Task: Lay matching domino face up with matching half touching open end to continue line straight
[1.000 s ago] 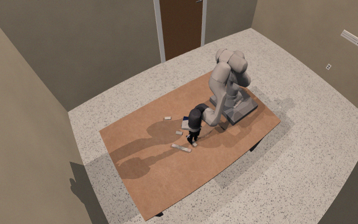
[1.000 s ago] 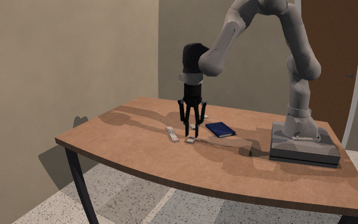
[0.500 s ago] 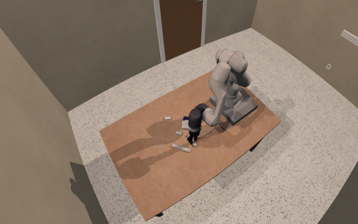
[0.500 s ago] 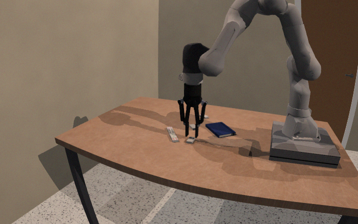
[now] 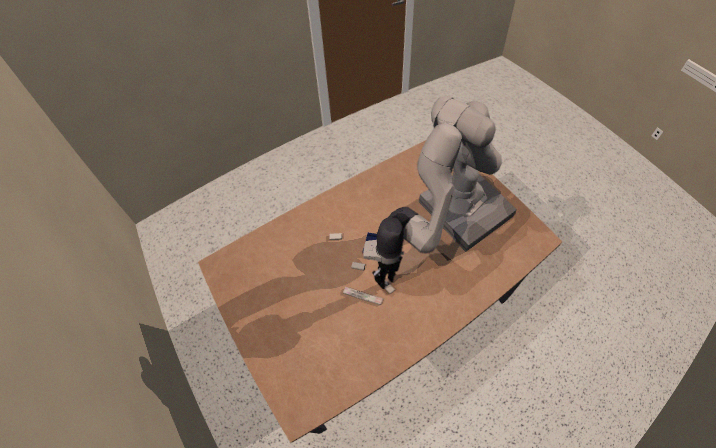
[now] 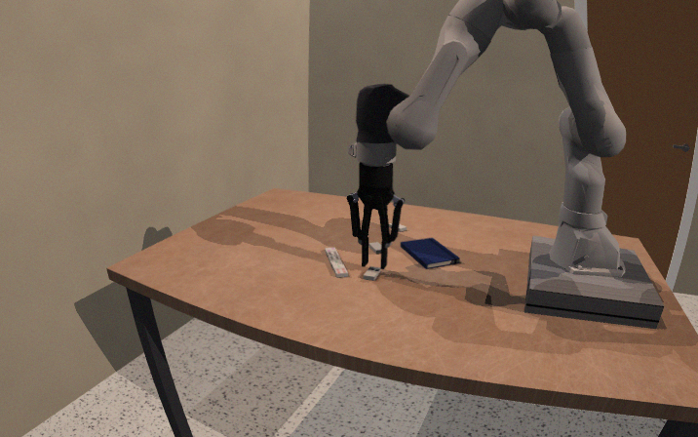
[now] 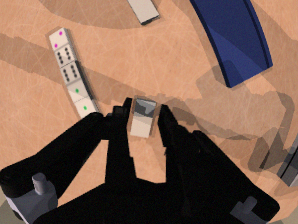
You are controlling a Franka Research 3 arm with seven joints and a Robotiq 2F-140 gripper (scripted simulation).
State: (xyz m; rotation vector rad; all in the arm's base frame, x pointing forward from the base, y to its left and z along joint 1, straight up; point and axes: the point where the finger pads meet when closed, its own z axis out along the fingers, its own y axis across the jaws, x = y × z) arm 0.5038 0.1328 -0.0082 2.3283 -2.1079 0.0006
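The domino is 5 cm below my hand and 2 cm to the left of it. Also, from my hand: dark blue book: 16 cm to the right, 9 cm behind, 4 cm below.
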